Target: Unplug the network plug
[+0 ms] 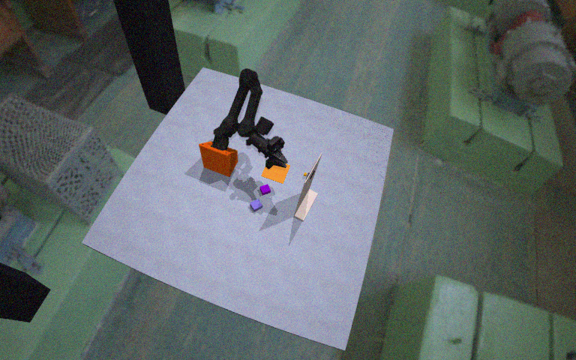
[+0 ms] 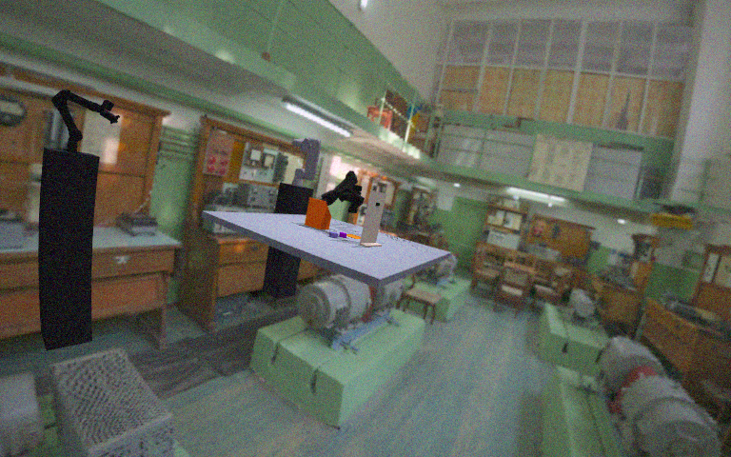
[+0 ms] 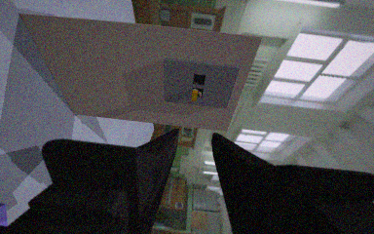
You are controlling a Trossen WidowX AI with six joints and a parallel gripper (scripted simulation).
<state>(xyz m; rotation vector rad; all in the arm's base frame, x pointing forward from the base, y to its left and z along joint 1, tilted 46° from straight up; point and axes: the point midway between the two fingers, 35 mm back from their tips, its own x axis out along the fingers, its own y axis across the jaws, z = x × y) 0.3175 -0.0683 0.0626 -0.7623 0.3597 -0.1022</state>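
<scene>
Right now my gripper tip is 100 mm short of the yellow plug and 10 mm to the left of it. Also, from my gripper tip: orange square: 70 mm behind, 110 mm to the left, 260 mm below; beige panel: 120 mm ahead, 10 mm to the right, 100 mm below.
</scene>
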